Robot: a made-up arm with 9 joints. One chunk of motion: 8 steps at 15 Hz.
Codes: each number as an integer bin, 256 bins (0 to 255) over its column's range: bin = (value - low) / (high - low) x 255, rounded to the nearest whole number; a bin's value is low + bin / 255 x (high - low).
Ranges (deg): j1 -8.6..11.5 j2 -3.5..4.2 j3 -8.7..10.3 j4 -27..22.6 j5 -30..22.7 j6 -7.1..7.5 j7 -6.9..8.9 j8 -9.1..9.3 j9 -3..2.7
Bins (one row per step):
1: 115 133 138 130 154 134 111 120 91
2: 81 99 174 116 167 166 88 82 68
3: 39 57 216 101 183 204 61 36 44
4: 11 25 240 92 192 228 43 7 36
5: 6 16 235 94 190 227 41 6 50
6: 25 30 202 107 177 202 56 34 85
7: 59 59 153 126 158 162 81 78 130
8: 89 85 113 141 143 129 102 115 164
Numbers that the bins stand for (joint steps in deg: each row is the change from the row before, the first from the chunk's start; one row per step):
1: 0.465 0.516 1.582 -1.714 1.827 0.572 -0.022 -0.441 -0.966
2: -2.215 -0.511 4.265 -4.437 4.513 2.404 -1.447 -3.183 -1.480
3: -5.526 -1.779 7.394 -7.355 7.820 4.580 -3.120 -6.502 -2.016
4: -7.733 -2.745 9.182 -9.105 9.680 5.954 -4.236 -8.595 -2.195
5: -8.127 -3.017 8.810 -8.716 9.267 5.897 -4.360 -8.667 -1.882
6: -6.629 -2.594 6.351 -6.187 6.580 4.465 -3.430 -6.647 -1.100
7: -3.949 -1.718 2.700 -2.492 2.653 2.175 -1.881 -3.472 -0.094
8: -1.585 -0.933 -0.280 0.426 -0.447 0.286 -0.580 -0.802 0.666

